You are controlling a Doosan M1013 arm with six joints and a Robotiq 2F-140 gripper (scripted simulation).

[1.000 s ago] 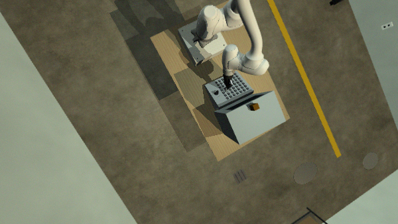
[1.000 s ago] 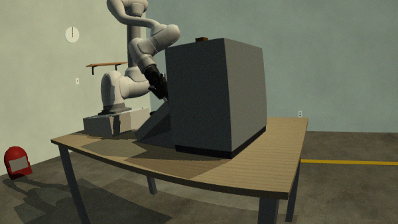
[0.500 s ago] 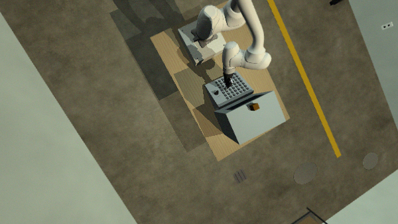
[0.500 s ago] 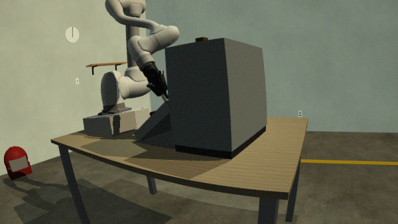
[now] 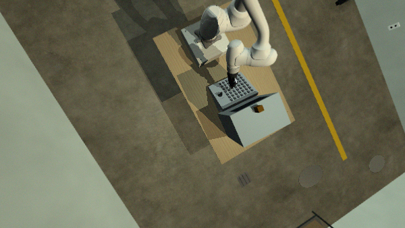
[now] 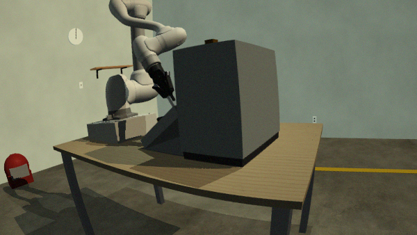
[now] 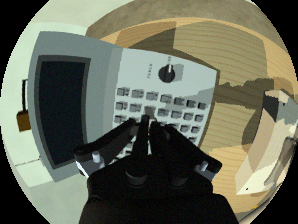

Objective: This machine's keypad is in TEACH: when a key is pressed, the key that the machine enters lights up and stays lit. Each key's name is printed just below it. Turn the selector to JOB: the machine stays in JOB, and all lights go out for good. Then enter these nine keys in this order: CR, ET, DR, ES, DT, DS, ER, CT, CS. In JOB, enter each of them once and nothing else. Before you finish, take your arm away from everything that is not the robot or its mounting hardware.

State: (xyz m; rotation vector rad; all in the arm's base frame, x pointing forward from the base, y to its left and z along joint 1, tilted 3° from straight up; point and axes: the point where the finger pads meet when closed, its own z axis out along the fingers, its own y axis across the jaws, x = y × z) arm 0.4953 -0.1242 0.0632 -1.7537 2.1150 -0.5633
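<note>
The key lies 100 mm to the left of my hand and 90 mm below it. From my hand the other things lie so: sloped keypad 40 mm ahead, 10 mm to the left, 110 mm below; then black selector knob 10 mm behind, 100 mm to the right, 60 mm below.
</note>
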